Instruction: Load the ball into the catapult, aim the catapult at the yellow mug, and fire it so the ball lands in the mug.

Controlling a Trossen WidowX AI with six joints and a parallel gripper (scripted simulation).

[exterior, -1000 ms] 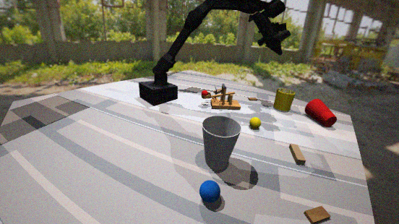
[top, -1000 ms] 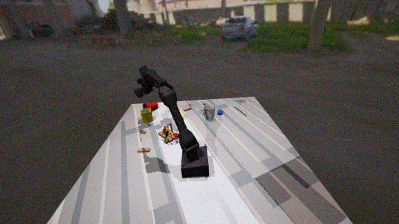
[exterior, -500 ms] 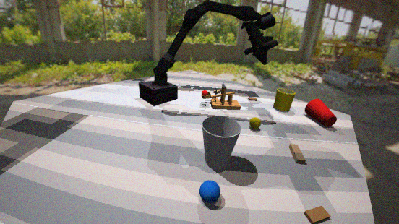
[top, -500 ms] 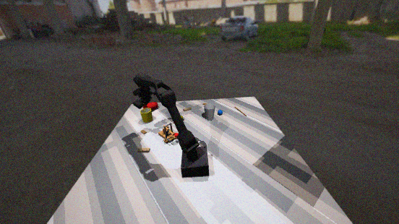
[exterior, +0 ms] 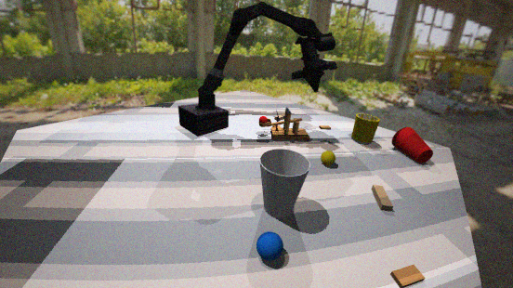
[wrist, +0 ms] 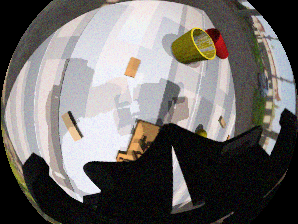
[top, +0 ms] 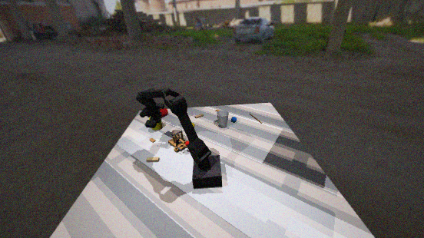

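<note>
Right now the small red ball is 170 mm to the right of my gripper tip, 140 mm behind it and 110 mm below it. Also, from my gripper tip: yellow mug 210 mm ahead, 140 mm below, 60 mm to the left; catapult 120 mm to the right, 120 mm below, 90 mm behind; yellow ball 220 mm to the right, 150 mm below, 130 mm ahead.
</note>
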